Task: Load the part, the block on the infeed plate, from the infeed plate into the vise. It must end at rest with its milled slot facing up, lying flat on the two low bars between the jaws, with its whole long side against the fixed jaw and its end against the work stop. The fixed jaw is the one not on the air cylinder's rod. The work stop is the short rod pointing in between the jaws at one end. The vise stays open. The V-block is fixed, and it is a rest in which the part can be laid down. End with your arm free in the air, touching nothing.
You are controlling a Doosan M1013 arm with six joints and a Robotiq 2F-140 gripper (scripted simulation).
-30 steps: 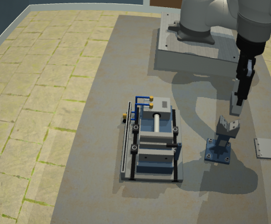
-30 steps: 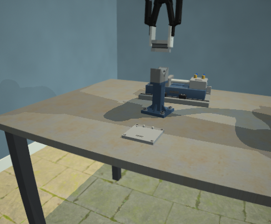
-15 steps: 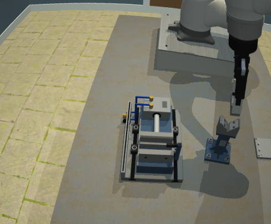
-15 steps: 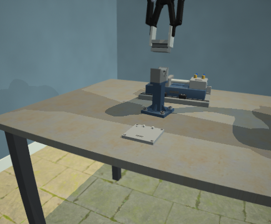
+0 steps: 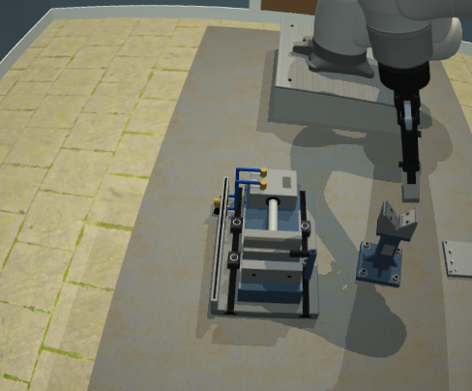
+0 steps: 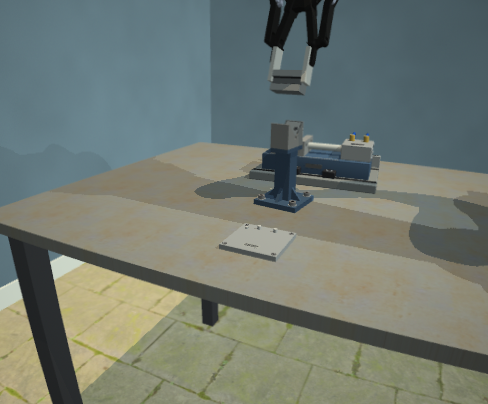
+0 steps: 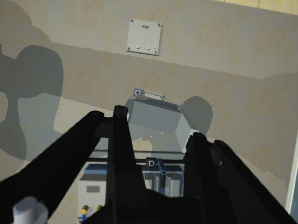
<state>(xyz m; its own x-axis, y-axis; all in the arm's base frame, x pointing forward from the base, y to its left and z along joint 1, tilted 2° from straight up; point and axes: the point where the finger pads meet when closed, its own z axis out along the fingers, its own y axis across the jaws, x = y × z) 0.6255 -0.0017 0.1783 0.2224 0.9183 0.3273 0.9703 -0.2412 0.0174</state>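
My gripper is now 10 mm to the right of the part and 30 mm above it. From my hand the other things lie so: work stop: 40 mm ahead, 170 mm to the right, 170 mm below; then moving jaw: 210 mm to the right, 180 mm below; then blue pedestal: 10 mm to the left, 200 mm below.
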